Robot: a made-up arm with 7 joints. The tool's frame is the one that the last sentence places. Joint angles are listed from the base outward.
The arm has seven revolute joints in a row. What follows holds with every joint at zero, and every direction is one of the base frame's. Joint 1 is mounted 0.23 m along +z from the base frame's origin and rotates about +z. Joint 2 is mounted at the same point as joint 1 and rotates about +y. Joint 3 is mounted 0.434 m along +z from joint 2 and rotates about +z. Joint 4 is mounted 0.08 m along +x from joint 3 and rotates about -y. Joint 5 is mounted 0.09 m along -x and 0.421 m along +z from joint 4 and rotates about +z. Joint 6 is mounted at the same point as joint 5 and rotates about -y. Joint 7 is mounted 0.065 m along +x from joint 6 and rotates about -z. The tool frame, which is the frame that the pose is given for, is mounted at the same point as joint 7; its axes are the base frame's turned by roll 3.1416, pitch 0 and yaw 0 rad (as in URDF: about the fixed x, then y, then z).
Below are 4 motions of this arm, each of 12 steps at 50 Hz.
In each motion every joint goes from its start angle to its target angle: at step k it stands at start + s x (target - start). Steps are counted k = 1, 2, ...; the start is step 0. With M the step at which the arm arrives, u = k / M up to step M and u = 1 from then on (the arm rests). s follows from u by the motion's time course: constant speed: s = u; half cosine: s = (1 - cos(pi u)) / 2; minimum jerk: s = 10 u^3 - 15 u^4 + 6 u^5.
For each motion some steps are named. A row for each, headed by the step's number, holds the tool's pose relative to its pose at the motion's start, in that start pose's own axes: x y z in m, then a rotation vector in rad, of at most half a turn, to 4 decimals.
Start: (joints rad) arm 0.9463 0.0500 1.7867 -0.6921 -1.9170 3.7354 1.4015
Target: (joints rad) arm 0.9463 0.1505 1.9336 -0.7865 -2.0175 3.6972 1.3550
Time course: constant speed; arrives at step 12
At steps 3, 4, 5, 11, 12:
3: -0.0077 0.0047 -0.0037 0.0018 -0.0017 0.0122
4: -0.0101 0.0061 -0.0050 0.0026 -0.0020 0.0160
5: -0.0124 0.0075 -0.0062 0.0036 -0.0021 0.0196
11: -0.0249 0.0143 -0.0137 0.0111 -0.0003 0.0390
12: -0.0267 0.0152 -0.0150 0.0127 0.0004 0.0417

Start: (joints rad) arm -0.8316 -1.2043 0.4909 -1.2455 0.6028 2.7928 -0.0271
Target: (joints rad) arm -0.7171 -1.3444 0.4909 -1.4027 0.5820 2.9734 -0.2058
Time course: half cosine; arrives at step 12
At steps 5, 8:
5: 0.0038 -0.0080 -0.0333 0.0097 0.0670 -0.0636
8: 0.0065 -0.0141 -0.0681 0.0136 0.1374 -0.1278

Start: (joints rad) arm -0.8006 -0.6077 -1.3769 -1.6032 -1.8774 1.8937 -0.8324
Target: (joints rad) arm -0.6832 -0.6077 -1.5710 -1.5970 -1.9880 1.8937 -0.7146
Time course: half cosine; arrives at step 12
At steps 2, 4, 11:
2: 0.0034 -0.0015 0.0039 0.0008 -0.0065 0.0004
4: 0.0127 -0.0056 0.0142 0.0026 -0.0241 0.0011
11: 0.0492 -0.0241 0.0535 0.0010 -0.0950 -0.0007

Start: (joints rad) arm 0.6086 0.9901 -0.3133 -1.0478 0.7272 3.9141 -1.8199
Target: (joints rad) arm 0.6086 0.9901 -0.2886 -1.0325 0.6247 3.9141 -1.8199
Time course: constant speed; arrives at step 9
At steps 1, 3, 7, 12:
1: 0.0016 0.0004 -0.0002 -0.0020 0.0089 -0.0051
3: 0.0048 0.0011 -0.0007 -0.0060 0.0266 -0.0154
7: 0.0111 0.0027 -0.0017 -0.0144 0.0618 -0.0359
12: 0.0142 0.0034 -0.0023 -0.0188 0.0794 -0.0462

